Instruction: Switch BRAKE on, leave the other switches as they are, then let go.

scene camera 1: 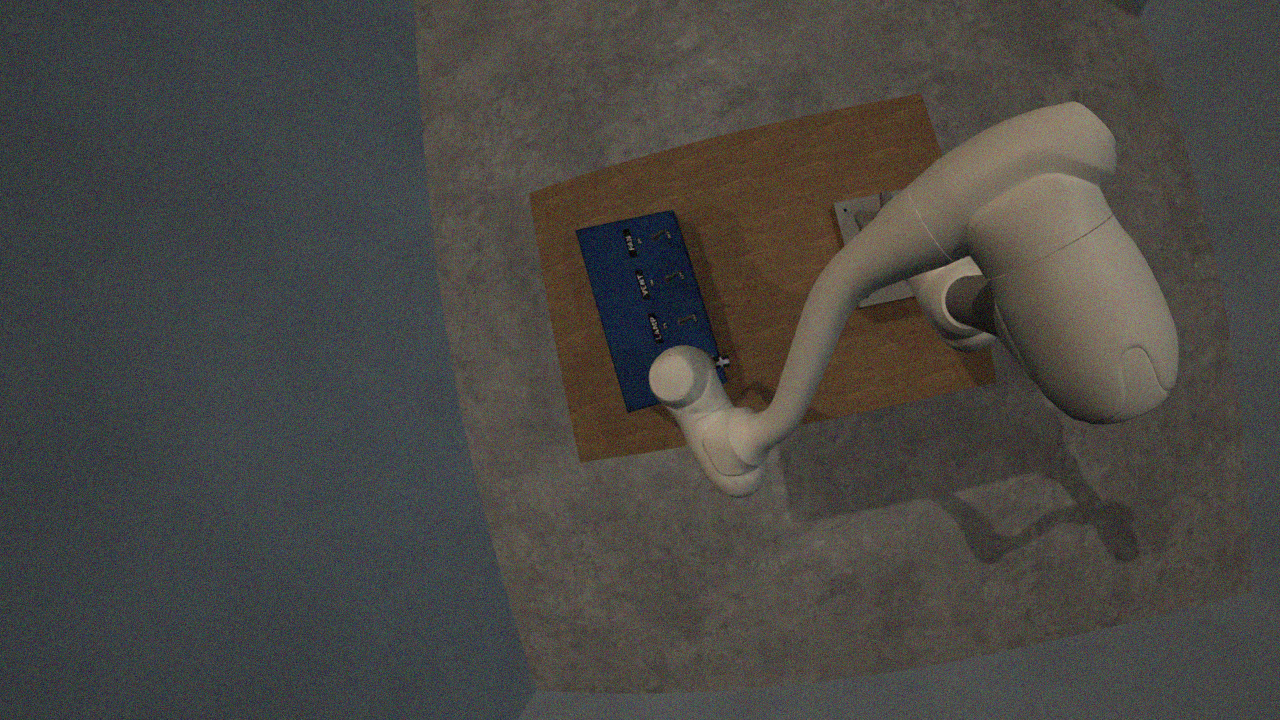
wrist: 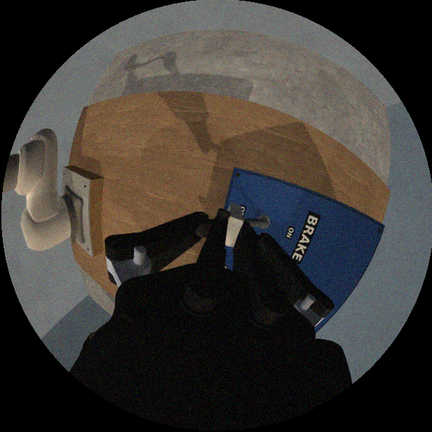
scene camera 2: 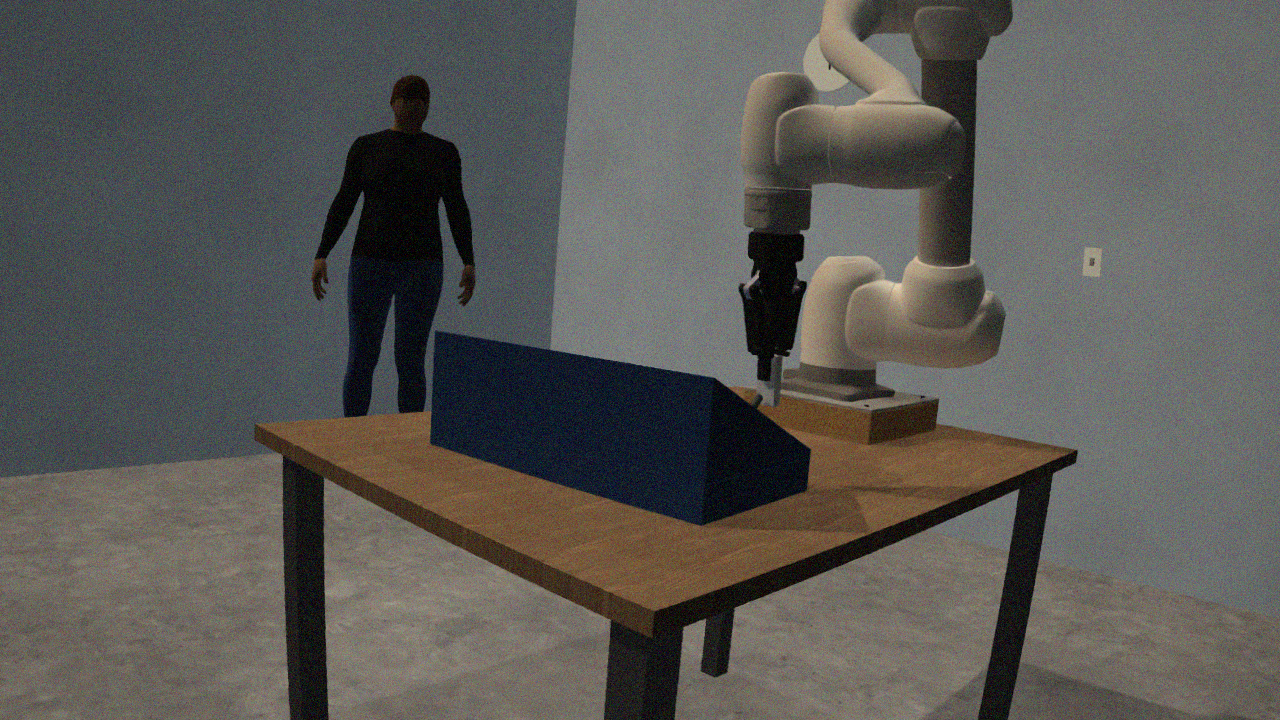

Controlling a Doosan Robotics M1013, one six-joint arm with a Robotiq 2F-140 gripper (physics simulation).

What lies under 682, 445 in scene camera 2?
A blue sloped switch box.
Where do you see a blue sloped switch box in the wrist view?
332, 243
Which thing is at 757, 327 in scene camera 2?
My gripper.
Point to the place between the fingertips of my gripper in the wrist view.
231, 213
